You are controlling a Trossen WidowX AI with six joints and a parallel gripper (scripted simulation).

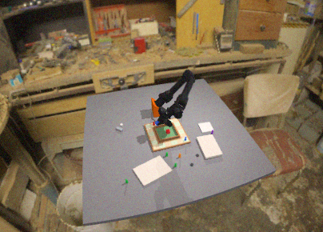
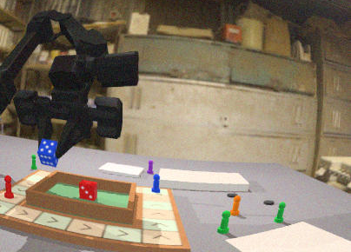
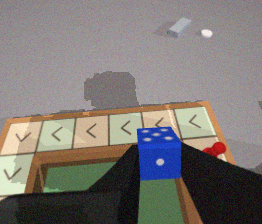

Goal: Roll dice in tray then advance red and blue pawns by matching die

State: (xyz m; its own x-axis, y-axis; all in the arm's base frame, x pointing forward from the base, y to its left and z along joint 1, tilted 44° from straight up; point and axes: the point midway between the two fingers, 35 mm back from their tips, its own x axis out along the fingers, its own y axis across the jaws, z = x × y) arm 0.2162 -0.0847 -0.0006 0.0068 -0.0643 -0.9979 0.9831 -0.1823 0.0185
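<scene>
Now: gripper tip 7 cm past the red pawn and 6 cm above it. The rest, counted from my gripper tip: purple pawn: 39 cm to the left, 18 cm ahead, 7 cm below; then blue pawn: 17 cm ahead, 15 cm to the left, 6 cm below; then orange pawn: 29 cm ahead, 7 cm below, 5 cm to the left.
</scene>
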